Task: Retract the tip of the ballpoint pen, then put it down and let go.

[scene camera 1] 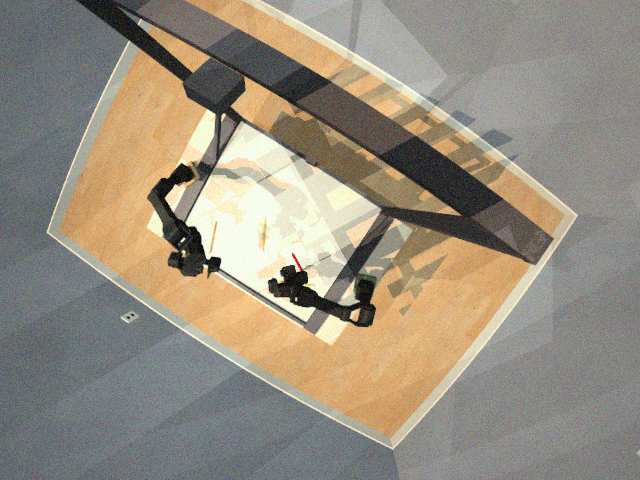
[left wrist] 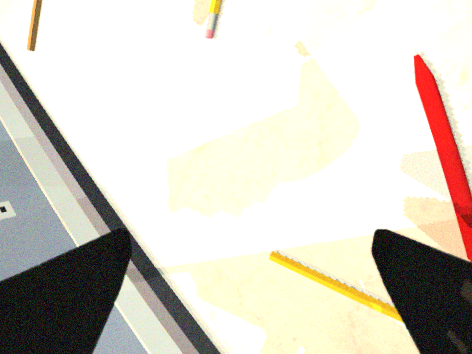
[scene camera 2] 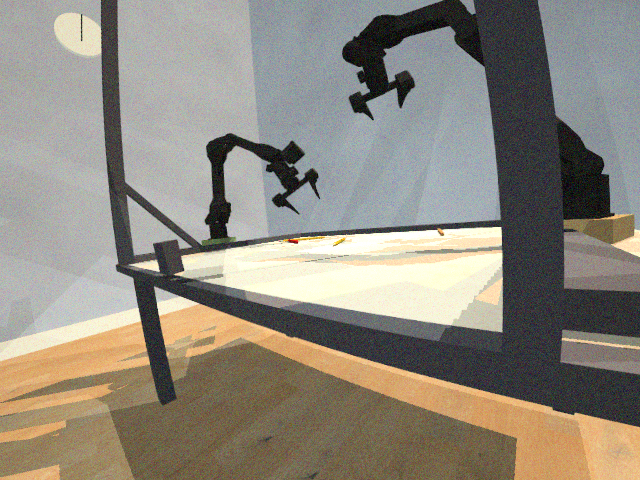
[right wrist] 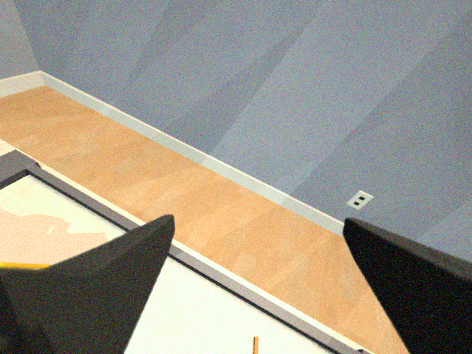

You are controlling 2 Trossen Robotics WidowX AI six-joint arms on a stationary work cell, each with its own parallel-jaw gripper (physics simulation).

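Places are measured from the left arm's base along level axes (x left, y ahead, z down), in centimetres.
Pixels of known places: left gripper, fingertip midpoint: [left wrist: 252,241] [scene camera 2: 309,206]; right gripper, fingertip midpoint: [scene camera 1: 196,277] [scene camera 2: 386,113] [right wrist: 258,224]; left arm's base, link origin: [scene camera 1: 365,286] [scene camera 2: 219,238]; right arm's base, link origin: [scene camera 1: 187,174] [scene camera 2: 581,217].
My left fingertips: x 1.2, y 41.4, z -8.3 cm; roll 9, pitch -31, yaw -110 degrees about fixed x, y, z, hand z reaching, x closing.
Observation:
Ahead of a thing's pixels: the offset from my left fingertips to its middle.
A thick red pen {dx -4.5, dy -5.7, dz +11.7 cm} [scene camera 1: 297,261] [scene camera 2: 293,241] [left wrist: 447,150] with one tapered end lies on the white table; its far end is out of the left wrist view, so a tip or button cannot be made out. My left gripper [scene camera 1: 284,283] [scene camera 2: 309,205] [left wrist: 252,241] is open and empty, above the table; in the left wrist view the pen runs at the right, partly beyond the right-hand finger. My right gripper [scene camera 1: 193,266] [scene camera 2: 387,113] [right wrist: 258,224] is open and empty, high up and well away from the pen.
A yellow pencil {dx -16.4, dy +14.4, dz +11.8 cm} [scene camera 1: 264,235] [scene camera 2: 339,241] [left wrist: 213,15] and an orange-brown stick {dx -8.7, dy +41.4, dz +11.8 cm} [scene camera 1: 213,237] [scene camera 2: 440,231] [left wrist: 35,25] lie on the table. A thin golden stick {dx +6.1, dy -7.2, dz +11.8 cm} [left wrist: 335,287] lies near the pen. A dark frame borders the table; dark posts and beams rise from it.

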